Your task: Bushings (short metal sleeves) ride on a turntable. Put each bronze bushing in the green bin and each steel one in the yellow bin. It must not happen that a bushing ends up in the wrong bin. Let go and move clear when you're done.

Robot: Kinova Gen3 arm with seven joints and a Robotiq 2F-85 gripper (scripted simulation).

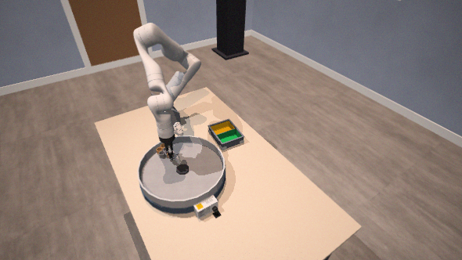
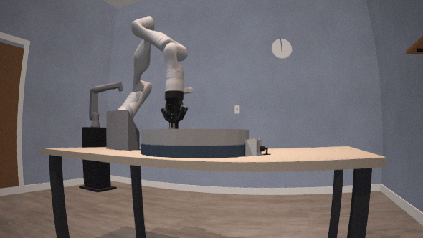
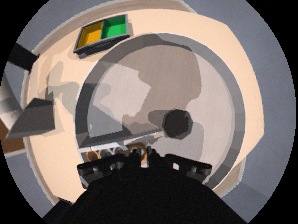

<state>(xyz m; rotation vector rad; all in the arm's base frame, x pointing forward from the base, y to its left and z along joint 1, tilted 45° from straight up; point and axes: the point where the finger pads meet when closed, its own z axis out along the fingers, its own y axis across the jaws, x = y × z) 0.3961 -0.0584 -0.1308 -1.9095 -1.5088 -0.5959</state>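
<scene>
The bin lies 60 mm behind my hand, 370 mm to the left of it and 80 mm below it. Round my hand: grey turntable (80 mm ahead, 20 mm to the left, 50 mm below).
</scene>
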